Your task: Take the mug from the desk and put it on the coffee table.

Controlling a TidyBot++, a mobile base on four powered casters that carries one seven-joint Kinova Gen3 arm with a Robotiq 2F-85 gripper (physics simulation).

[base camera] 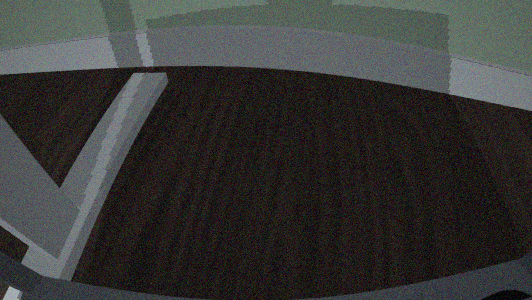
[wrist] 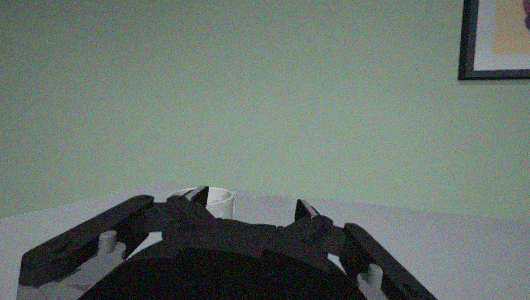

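Note:
A white mug stands upright on the white desk in the wrist view, partly hidden behind my left finger and the gripper body. My gripper is open, with nothing between its fingers. The mug shows beyond and beside the left fingertip, left of the middle of the opening; whether the finger touches it I cannot tell. In the base camera view, a grey-white leg and foot bar of the desk stand on the dark floor at the left. The coffee table does not show in either view.
A green wall rises behind the desk, with a pale baseboard at its foot. A framed picture hangs at the upper right of the wrist view. The dark wood floor lies before my base.

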